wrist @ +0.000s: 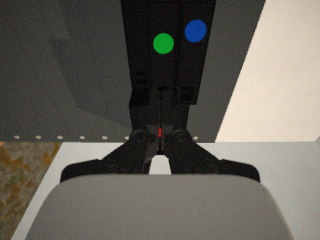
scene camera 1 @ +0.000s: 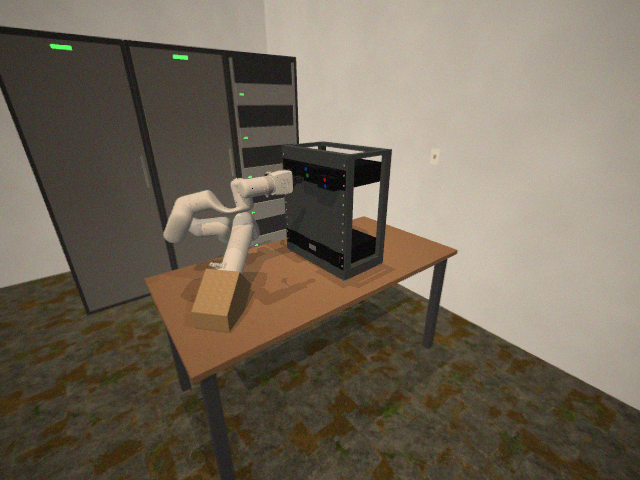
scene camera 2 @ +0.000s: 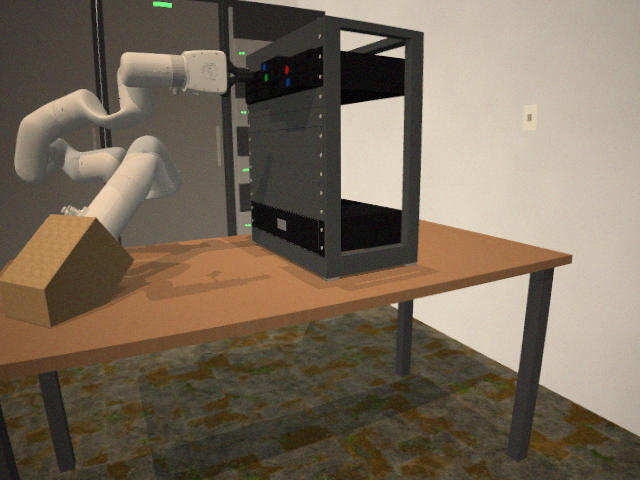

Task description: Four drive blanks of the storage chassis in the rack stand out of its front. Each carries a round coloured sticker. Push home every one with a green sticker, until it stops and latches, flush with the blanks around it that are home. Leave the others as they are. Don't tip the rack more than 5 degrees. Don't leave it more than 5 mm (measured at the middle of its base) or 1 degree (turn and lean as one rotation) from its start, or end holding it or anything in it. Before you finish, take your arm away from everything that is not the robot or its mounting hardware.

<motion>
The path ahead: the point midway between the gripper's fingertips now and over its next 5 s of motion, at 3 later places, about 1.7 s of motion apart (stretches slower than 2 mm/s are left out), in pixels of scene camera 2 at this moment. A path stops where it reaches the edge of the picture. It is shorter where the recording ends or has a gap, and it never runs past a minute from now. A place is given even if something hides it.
My gripper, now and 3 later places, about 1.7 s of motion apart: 251, 76; 267, 77; 274, 78; 279, 78
</motion>
